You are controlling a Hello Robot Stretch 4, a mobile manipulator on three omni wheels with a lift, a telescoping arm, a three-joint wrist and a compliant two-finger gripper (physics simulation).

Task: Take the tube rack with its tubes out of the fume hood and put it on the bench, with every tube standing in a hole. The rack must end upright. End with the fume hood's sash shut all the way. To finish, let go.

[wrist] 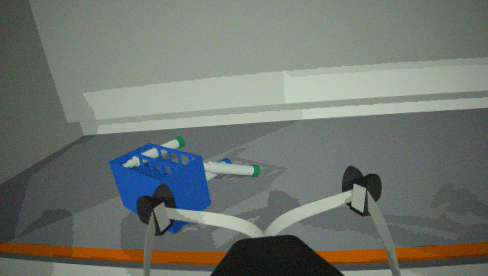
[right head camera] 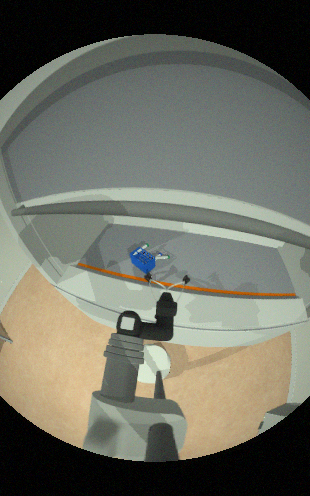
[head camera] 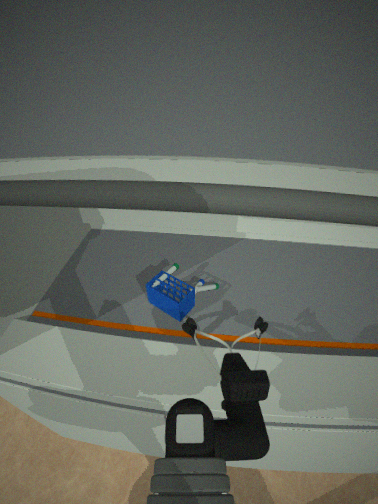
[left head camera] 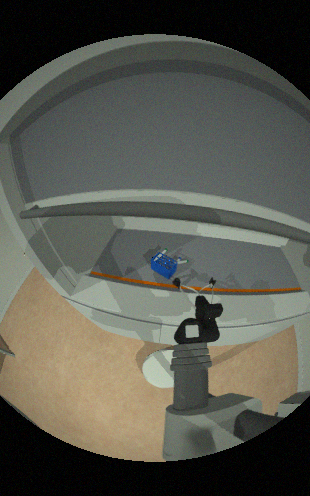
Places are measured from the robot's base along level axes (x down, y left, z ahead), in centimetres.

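Pixels of known places: gripper, fingertip midpoint: [wrist: 257,192] [right head camera: 166,275] [head camera: 224,321] [left head camera: 193,279]; robot's base, origin of the base link: [right head camera: 149,362] [left head camera: 163,367].
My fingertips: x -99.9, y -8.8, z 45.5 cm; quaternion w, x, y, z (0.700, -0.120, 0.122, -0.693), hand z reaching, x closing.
Observation:
Ahead of a thing's pixels: the offset from my fingertips to its top centre. "spot": to the spot under its first point.
The blue tube rack @(dx +1.4, dy +14.5, dz +13.3 cm) [head camera: 167,302] [left head camera: 163,268] [right head camera: 141,261] [wrist: 135,185] sits on the hood floor near the front strip, its holed side showing; I cannot tell whether it is level. One white green-capped tube @(dx +1.9, dy +16.4, dz +19.3 cm) [head camera: 169,273] [wrist: 170,145] lies slanting across its holed side. Another green-capped tube @(dx +3.1, dy +4.0, dz +16.8 cm) [head camera: 207,288] [wrist: 235,169] and a blue-capped tube @(dx +4.5, dy +7.4, dz +15.2 cm) [head camera: 201,283] [wrist: 226,161] stick out sideways at its right end. My gripper [head camera: 225,326] [left head camera: 195,282] [right head camera: 167,278] [wrist: 257,192] is open and empty, right of the rack; its left finger overlaps the rack in the wrist view. The sash's grey bar @(spot: dx -43.6, dy +18.4, dz -17.0 cm) [head camera: 75,192] is raised above the opening.
An orange strip [head camera: 115,326] [wrist: 400,252] runs along the front of the hood floor. The hood's left wall [left head camera: 75,247] is beside the rack, and the back wall [wrist: 200,40] is behind it. A pale round object [left head camera: 159,369] [right head camera: 156,364] is below the hood. The bench is not identifiable.

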